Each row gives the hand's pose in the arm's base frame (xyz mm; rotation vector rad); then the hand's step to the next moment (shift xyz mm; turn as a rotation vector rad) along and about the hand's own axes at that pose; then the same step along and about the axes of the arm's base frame.
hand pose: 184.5 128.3 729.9 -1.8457 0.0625 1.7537
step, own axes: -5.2 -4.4 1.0 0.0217 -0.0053 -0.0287
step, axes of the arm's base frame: 0.3 2.2 6.5 0.0309 -0.0005 -0.0192
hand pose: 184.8 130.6 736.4 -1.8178 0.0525 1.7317
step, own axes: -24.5 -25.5 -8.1 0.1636 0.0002 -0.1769
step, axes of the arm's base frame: 14.9 7.6 32.2 0.1802 -0.0182 -0.1589
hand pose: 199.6 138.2 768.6 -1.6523 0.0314 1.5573
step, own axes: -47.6 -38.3 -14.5 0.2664 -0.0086 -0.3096
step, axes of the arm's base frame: 21.7 -7.8 58.4 0.3157 -0.0363 -0.2567
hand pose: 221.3 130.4 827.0 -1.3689 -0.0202 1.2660
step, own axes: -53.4 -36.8 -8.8 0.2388 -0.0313 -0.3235
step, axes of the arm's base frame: 7.6 -30.7 57.3 0.3281 -0.0575 -0.2273
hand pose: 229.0 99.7 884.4 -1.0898 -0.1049 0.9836
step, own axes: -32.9 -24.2 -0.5 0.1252 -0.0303 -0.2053
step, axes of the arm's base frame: -4.3 -26.3 31.0 0.1991 -0.0564 -0.1262
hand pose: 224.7 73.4 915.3 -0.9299 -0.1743 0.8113
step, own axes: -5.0 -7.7 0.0 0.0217 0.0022 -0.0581
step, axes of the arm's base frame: 0.7 -6.0 6.9 0.0409 -0.0218 -0.0413
